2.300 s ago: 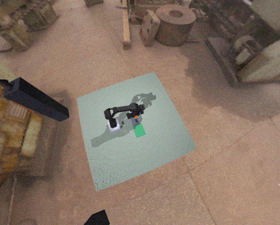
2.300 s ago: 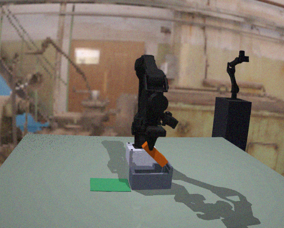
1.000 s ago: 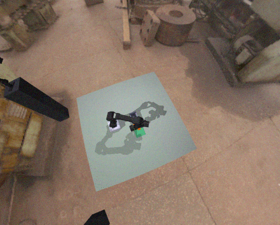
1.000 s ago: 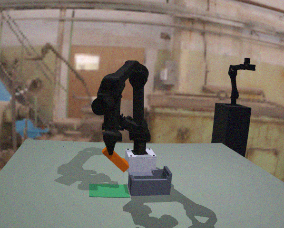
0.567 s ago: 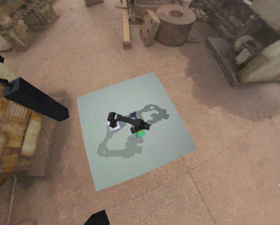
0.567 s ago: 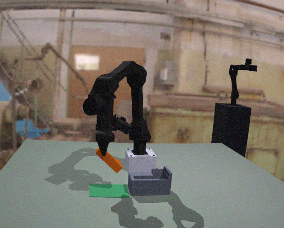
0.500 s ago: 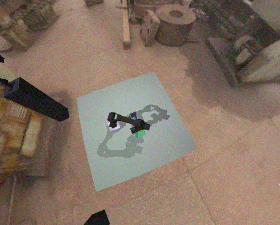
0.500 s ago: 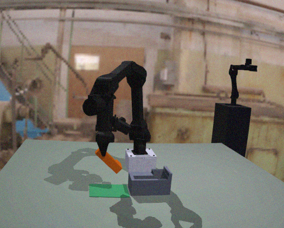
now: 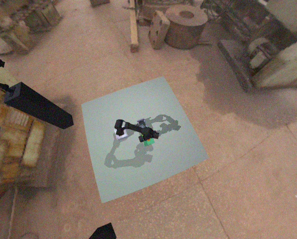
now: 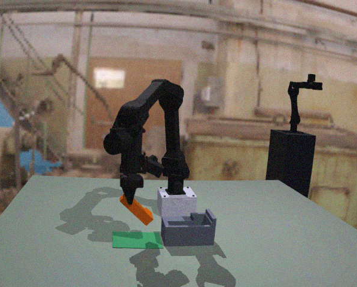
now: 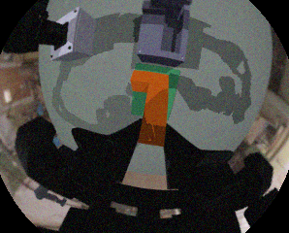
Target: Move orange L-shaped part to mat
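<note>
My gripper tip is now 140 mm above the green mat and 20 mm to the right of it. Also, from my gripper tip: orange l-shaped part 30 mm to the left, 30 mm below, 10 mm behind.
</note>
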